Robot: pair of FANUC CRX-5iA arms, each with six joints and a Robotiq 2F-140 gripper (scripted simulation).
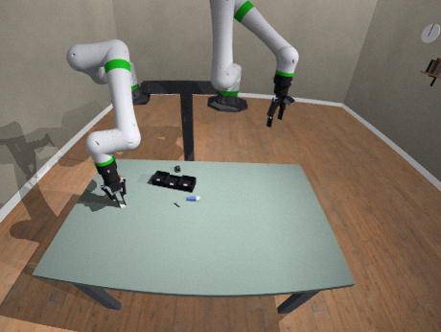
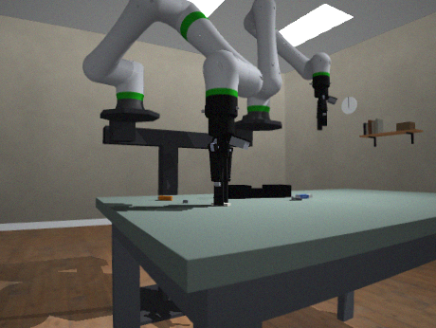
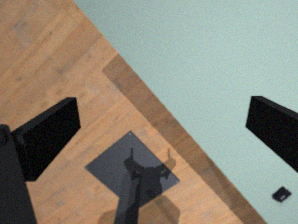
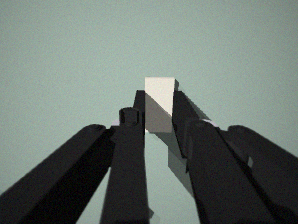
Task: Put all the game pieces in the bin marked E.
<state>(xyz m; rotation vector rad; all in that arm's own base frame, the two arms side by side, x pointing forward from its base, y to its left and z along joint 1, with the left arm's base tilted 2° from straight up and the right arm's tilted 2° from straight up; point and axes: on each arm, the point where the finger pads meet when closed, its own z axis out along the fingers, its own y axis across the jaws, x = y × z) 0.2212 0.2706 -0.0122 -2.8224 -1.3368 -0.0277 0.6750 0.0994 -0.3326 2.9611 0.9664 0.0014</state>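
Note:
The joined black bins lies 240 mm to the left of my right hand, 210 mm behind it and 10 mm below it. Also, from my right hand: grey hex nut: 100 mm behind, 70 mm to the right, 30 mm below; then white domino: 30 mm below; then orange piece: 200 mm behind, 120 mm to the right, 30 mm below.

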